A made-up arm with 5 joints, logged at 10 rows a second.
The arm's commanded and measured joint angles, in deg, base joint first. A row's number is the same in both.
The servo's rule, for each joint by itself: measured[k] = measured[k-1] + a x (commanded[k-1-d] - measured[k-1]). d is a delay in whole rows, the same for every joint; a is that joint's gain. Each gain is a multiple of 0.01, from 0.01 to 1. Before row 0 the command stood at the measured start. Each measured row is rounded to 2 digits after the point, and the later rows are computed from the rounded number. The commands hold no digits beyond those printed.
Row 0, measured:
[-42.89 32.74 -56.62 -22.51 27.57]
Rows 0 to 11, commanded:
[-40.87 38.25 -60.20 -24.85 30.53]
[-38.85 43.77 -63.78 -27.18 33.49]
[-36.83 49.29 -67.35 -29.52 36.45]
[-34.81 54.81 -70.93 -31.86 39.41]
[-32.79 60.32 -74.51 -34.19 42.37]
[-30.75 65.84 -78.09 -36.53 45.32]
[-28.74 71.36 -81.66 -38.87 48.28]
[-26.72 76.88 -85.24 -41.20 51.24]
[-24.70 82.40 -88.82 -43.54 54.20]
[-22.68 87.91 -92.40 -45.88 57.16]
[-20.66 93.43 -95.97 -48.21 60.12]
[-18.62 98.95 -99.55 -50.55 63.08]
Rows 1 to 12, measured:
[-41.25 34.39 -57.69 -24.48 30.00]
[-39.31 37.20 -59.52 -26.75 32.86]
[-37.30 40.83 -61.87 -29.08 35.80]
[-35.28 45.02 -64.59 -31.42 38.76]
[-33.26 49.61 -67.57 -33.75 41.72]
[-31.23 54.48 -70.73 -36.09 44.67]
[-29.21 59.54 -74.01 -38.43 47.63]
[-27.19 64.74 -77.38 -40.76 50.59]
[-25.17 70.04 -80.81 -43.10 53.55]
[-23.15 75.40 -84.29 -45.44 56.51]
[-21.13 80.81 -87.79 -47.77 59.47]
[-19.10 86.25 -91.32 -50.11 62.43]
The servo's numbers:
d 0
a 0.81 0.30 0.30 0.84 0.82

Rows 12 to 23, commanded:
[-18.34 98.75 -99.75 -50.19 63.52]
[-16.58 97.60 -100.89 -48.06 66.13]
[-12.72 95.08 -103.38 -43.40 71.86]
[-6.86 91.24 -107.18 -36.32 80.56]
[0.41 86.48 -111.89 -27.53 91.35]
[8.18 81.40 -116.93 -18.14 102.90]
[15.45 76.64 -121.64 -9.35 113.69]
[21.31 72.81 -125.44 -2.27 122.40]
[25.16 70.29 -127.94 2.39 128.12]
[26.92 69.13 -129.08 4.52 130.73]
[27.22 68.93 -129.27 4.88 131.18]
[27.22 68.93 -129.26 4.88 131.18]
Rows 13 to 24, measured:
[-18.48 90.00 -93.85 -50.18 63.32]
[-16.94 92.28 -95.96 -48.40 65.62]
[-13.52 93.12 -98.19 -44.20 70.74]
[-8.13 92.56 -100.89 -37.58 78.79]
[-1.21 90.74 -104.19 -29.14 89.09]
[6.40 87.94 -108.01 -19.90 100.41]
[13.73 84.55 -112.10 -11.04 111.30]
[19.87 81.03 -116.10 -3.67 120.40]
[24.15 77.81 -119.65 1.42 126.73]
[26.39 75.21 -122.48 4.02 130.01]
[27.06 73.33 -124.52 4.74 130.97]
[27.19 72.01 -125.94 4.86 131.14]

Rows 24 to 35, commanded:
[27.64 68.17 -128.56 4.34 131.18]
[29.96 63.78 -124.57 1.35 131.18]
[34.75 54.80 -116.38 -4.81 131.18]
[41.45 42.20 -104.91 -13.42 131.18]
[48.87 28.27 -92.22 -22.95 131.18]
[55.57 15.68 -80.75 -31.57 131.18]
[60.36 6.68 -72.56 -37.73 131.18]
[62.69 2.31 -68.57 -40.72 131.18]
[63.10 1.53 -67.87 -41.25 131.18]
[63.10 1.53 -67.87 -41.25 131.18]
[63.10 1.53 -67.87 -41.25 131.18]
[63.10 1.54 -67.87 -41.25 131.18]
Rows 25 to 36, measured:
[27.55 70.86 -126.73 4.42 131.17]
[29.50 68.74 -126.08 1.84 131.18]
[33.75 64.56 -123.17 -3.75 131.18]
[39.99 57.85 -117.69 -11.87 131.18]
[47.18 48.98 -110.05 -21.18 131.18]
[53.98 38.99 -101.26 -29.91 131.18]
[59.15 29.30 -92.65 -36.48 131.18]
[62.02 21.20 -85.43 -40.04 131.18]
[62.89 15.30 -80.16 -41.06 131.18]
[63.06 11.17 -76.47 -41.22 131.18]
[63.09 8.28 -73.89 -41.25 131.18]
[63.10 6.26 -72.08 -41.25 131.18]

